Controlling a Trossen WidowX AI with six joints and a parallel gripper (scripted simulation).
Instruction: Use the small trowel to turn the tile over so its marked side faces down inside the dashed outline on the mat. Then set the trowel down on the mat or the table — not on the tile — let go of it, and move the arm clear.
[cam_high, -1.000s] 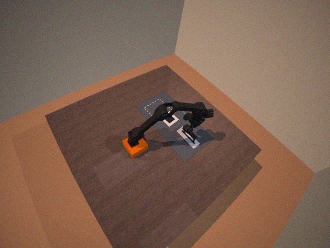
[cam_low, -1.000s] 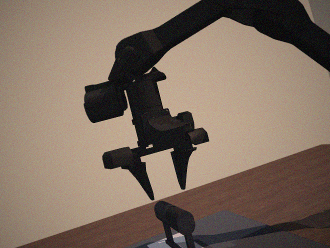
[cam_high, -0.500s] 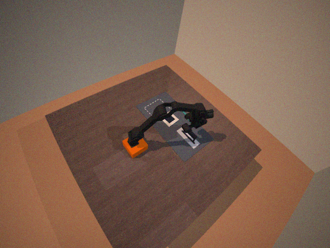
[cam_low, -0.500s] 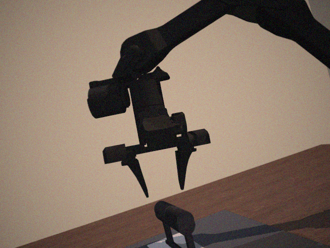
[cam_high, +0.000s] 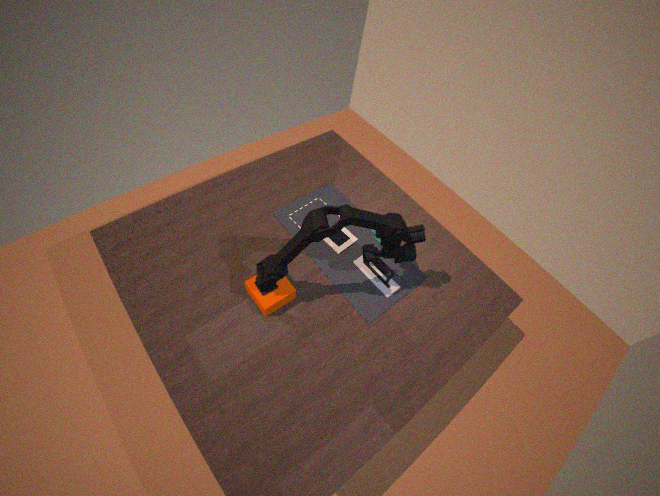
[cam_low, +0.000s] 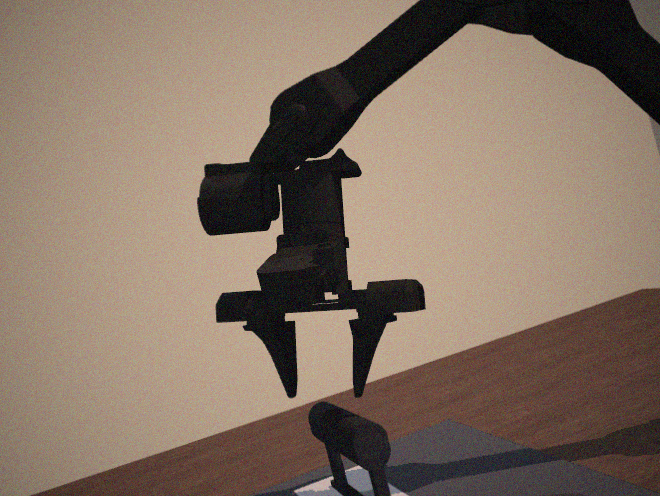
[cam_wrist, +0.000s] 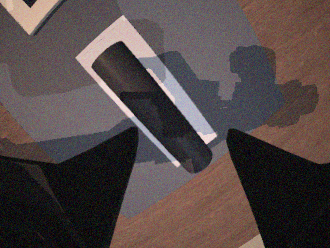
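My gripper tip is 1 cm past the trowel, 4 cm to the right of it and 7 cm above it. Round my gripper tip: slim teal tool (12 cm ahead, 18 cm to the left, 10 cm below); then grey mat (1 cm behind, 19 cm to the left, 12 cm below); then cream tile (3 cm behind, 24 cm to the left, 10 cm below).
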